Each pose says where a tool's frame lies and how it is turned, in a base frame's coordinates. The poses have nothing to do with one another.
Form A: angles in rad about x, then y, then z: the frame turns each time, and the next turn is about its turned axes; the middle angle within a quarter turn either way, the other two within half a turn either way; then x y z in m.
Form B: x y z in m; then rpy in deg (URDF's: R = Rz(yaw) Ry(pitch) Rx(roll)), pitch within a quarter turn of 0, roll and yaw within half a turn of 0. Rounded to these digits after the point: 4 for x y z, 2 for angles.
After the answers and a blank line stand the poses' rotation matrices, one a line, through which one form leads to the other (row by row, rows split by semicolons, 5 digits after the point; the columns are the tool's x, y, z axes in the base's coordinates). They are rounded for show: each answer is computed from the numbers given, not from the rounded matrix.
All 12 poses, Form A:
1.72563 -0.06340 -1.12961 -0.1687 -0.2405 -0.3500
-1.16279 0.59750 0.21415 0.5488 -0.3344 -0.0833
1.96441 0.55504 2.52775 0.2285 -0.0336 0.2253
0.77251 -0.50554 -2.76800 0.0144 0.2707 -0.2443
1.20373 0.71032 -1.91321 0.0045 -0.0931 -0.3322
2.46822 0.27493 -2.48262 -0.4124 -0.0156 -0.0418
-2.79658 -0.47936 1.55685 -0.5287 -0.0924 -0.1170
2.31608 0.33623 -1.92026 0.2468 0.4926 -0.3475
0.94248 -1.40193 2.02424 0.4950 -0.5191 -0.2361
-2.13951 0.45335 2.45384 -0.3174 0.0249 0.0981
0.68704 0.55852 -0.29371 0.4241 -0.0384 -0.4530
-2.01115 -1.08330 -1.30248 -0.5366 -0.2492 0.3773
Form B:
-0.1687 -0.2405 -0.3500 110.43 63.84 14.82
0.5488 -0.3344 -0.0833 -68.89 24.41 -27.49
0.2285 -0.0336 0.2253 -110.51 -21.52 -138.31
0.0144 0.2707 -0.2443 -39.86 35.28 176.26
0.0045 -0.0931 -0.3322 -62.99 53.19 -115.14
-0.4124 -0.0156 -0.0418 -154.24 33.34 155.62
-0.5287 -0.0924 -0.1170 152.79 20.13 -89.24
0.2468 0.4926 -0.3475 -176.30 50.09 120.25
0.4950 -0.5191 -0.2361 -83.56 -28.26 94.79
-0.3174 0.0249 0.0981 134.00 45.82 -175.33
0.4241 -0.0384 -0.4530 36.69 35.15 6.88
-0.5366 -0.2492 0.3773 -108.32 -50.57 78.73

0.42615 0.90243 -0.06336; 0.11272 -0.12246 -0.98605; -0.89760 0.41307 -0.15391
0.80786 -0.17570 0.56258; -0.42028 0.49746 0.75888; -0.41319 -0.84951 0.32804
-0.69473 -0.48954 0.52698; -0.61875 0.03318 -0.78489; 0.36675 -0.87135 -0.32595
-0.81456 0.31931 -0.48428; 0.05331 -0.79012 -0.61063; -0.57762 -0.52322 0.62658
-0.25456 0.71414 0.65208; -0.54240 0.45281 -0.70765; -0.80062 -0.53383 0.27209
-0.76093 0.58931 0.27148; 0.34480 0.72171 -0.60021; -0.54964 -0.36311 -0.75236
0.01237 -0.88720 -0.46121; -0.93880 -0.16909 0.30009; -0.34423 0.42927 -0.83500
-0.32322 0.88695 0.32993; 0.55417 0.46001 -0.69375; -0.76709 -0.04140 -0.64021
-0.07362 -0.15108 -0.98578; 0.87774 0.45943 -0.13597; 0.47344 -0.87527 0.09879
-0.69462 -0.57068 0.43798; -0.05672 0.65039 0.75748; -0.71713 0.50132 -0.48415
0.81172 0.24551 0.52993; 0.09789 0.83732 -0.53787; -0.57578 0.48848 0.65564
0.12418 0.45165 -0.88351; 0.62289 0.65762 0.42373; 0.77239 -0.60295 -0.19967

